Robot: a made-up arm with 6 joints. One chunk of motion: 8 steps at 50 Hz.
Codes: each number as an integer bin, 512 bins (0 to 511) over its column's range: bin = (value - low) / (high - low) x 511, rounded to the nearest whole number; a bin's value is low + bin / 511 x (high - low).
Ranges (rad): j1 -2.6..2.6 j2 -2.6..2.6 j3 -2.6..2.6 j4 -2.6..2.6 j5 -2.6..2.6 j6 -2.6..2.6
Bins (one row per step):
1: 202 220 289 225 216 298
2: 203 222 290 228 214 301
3: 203 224 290 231 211 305
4: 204 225 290 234 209 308
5: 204 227 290 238 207 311
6: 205 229 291 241 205 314
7: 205 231 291 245 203 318
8: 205 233 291 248 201 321
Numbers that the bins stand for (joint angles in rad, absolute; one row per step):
1: -0.5444 -0.3613 0.3409 -0.3104 -0.4020 0.4325
2: -0.5342 -0.3409 0.3511 -0.2798 -0.4223 0.4630
3: -0.5342 -0.3205 0.3511 -0.2493 -0.4528 0.5037
4: -0.5241 -0.3104 0.3511 -0.2188 -0.4732 0.5342
5: -0.5241 -0.2900 0.3511 -0.1781 -0.4935 0.5648
6: -0.5139 -0.2697 0.3613 -0.1476 -0.5139 0.5953
7: -0.5139 -0.2493 0.3613 -0.1068 -0.5342 0.6360
8: -0.5139 -0.2290 0.3613 -0.0763 -0.5546 0.6665

